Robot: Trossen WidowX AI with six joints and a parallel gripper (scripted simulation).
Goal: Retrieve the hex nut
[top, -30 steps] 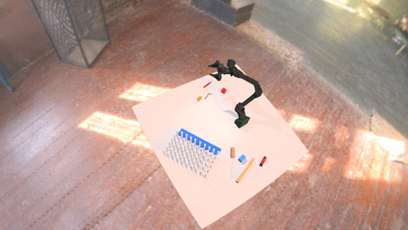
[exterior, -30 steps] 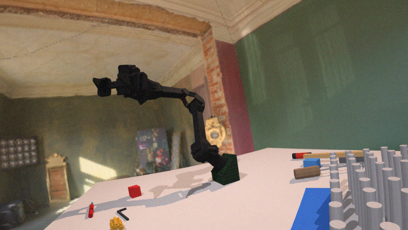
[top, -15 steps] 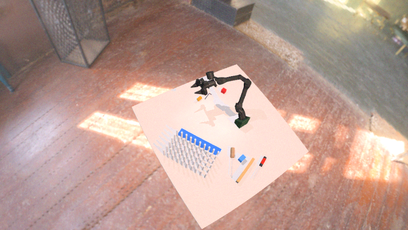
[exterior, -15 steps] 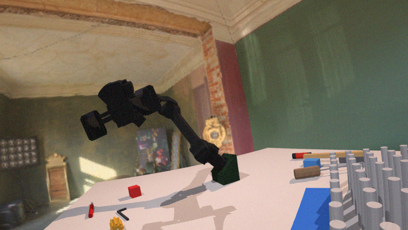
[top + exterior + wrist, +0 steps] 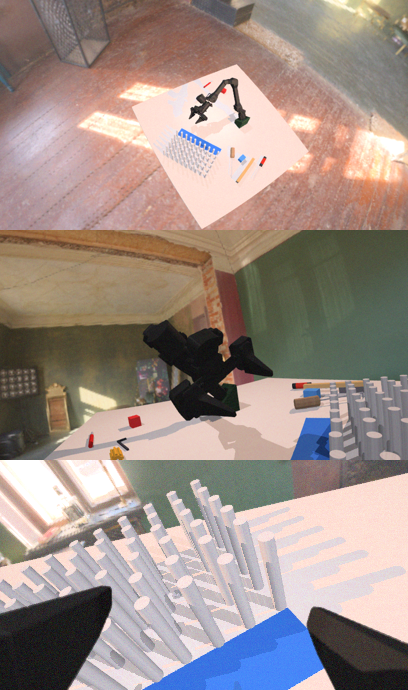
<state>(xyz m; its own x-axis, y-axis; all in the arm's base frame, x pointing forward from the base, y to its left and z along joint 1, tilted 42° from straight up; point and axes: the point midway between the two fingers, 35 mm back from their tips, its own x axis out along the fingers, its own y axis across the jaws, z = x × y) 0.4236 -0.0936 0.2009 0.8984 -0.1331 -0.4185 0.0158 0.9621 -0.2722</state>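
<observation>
Right now the blue block is 48 cm to the left of my gripper tip, 19 cm behind it and 15 cm below it. Also, from my gripper tip: yellow piece 27 cm behind, 23 cm to the right, 16 cm below; then allen key 39 cm behind, 22 cm to the right, 17 cm below; then blue taped strip 17 cm below, 13 cm to the left.
</observation>
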